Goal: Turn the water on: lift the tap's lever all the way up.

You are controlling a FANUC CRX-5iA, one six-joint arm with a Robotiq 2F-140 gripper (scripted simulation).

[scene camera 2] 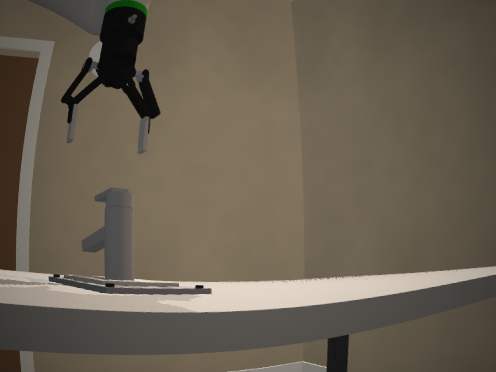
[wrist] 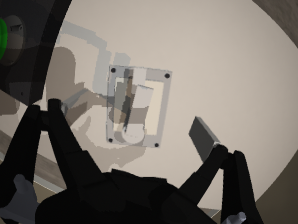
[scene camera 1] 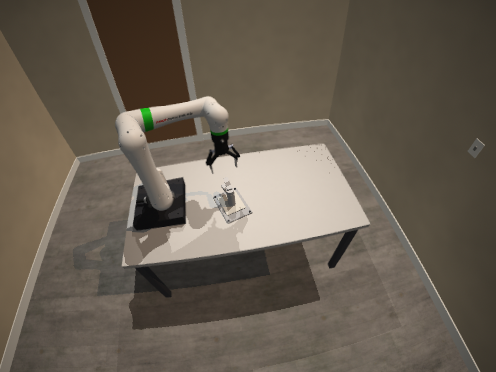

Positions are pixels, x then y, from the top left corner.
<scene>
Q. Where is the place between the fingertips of my gripper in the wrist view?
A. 140,112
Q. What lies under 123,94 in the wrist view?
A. A tap.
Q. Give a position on a tap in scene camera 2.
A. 117,236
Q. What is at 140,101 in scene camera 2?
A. My gripper.
</scene>
